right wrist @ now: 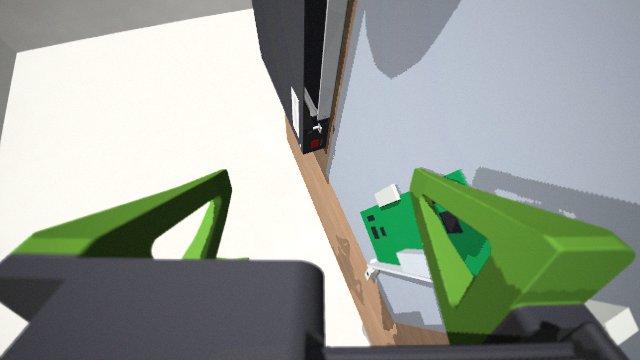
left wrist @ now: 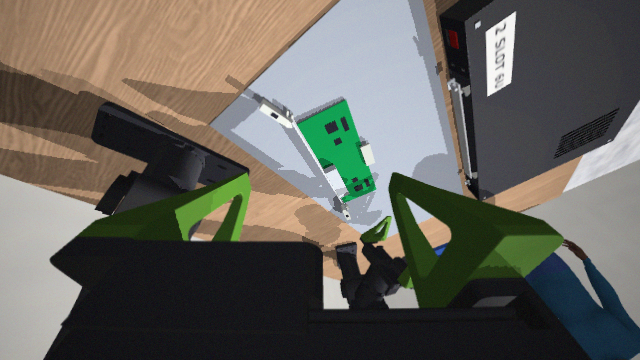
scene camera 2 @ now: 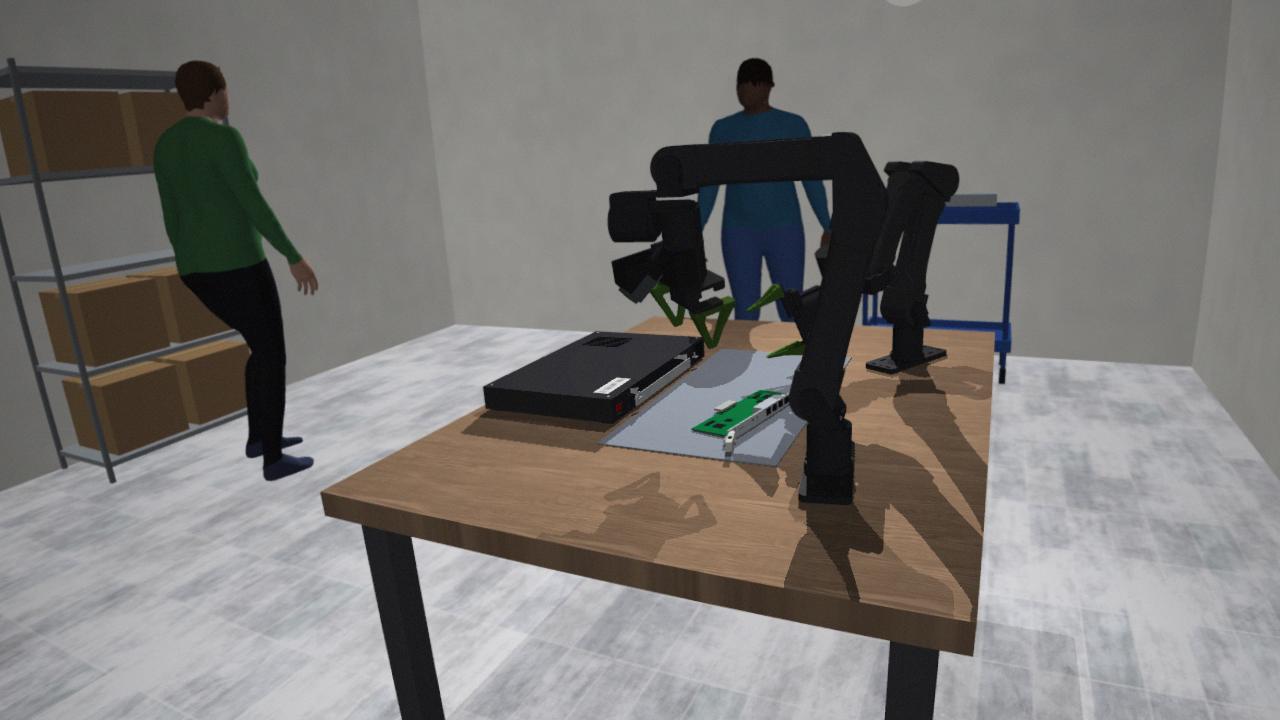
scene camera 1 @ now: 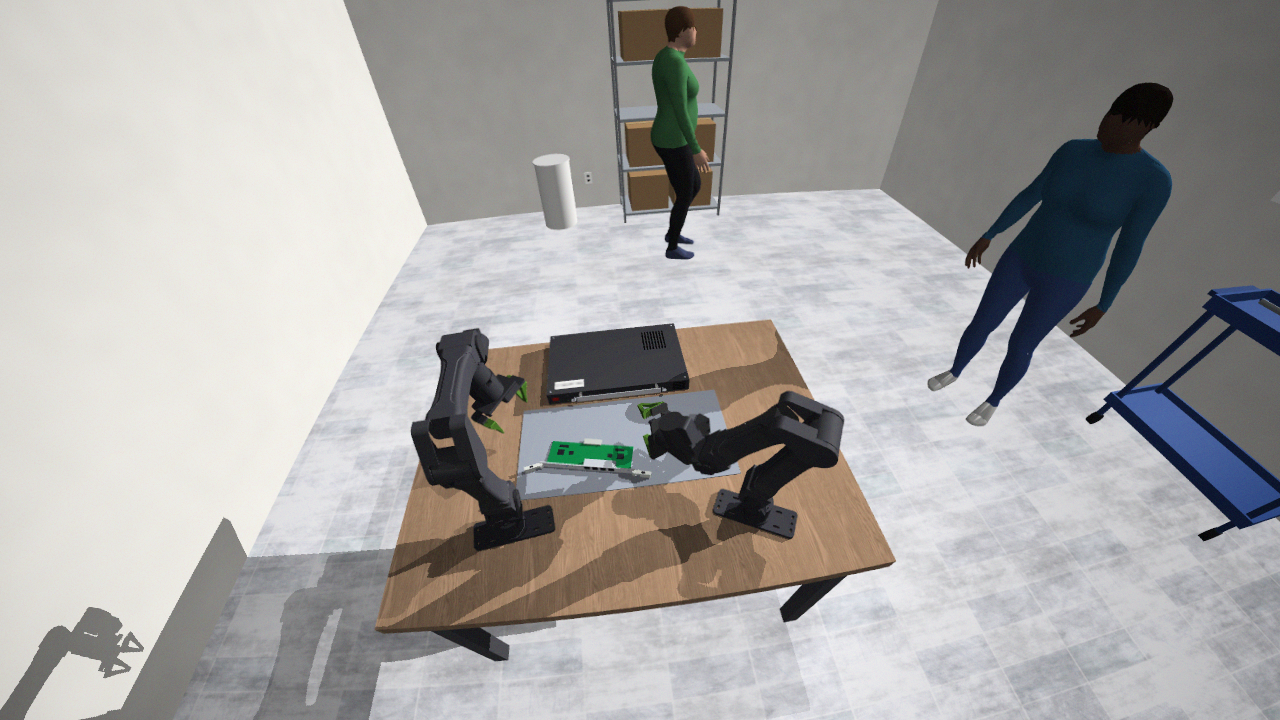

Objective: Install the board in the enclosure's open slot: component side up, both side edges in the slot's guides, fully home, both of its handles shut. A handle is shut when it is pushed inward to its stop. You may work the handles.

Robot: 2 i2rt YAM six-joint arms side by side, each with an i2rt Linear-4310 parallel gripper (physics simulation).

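Note:
The green board lies component side up on the grey mat. Its handles stick outward at the ends of its white front panel. The black enclosure stands behind the mat. In the right wrist view its dark open slot shows above a silver panel. My left gripper is open and empty, above the mat's left side. My right gripper is open and empty, above the mat, right of the board.
The wooden table bears both arm bases near its front edge. Two people, a shelf unit and a blue cart stand beyond the table.

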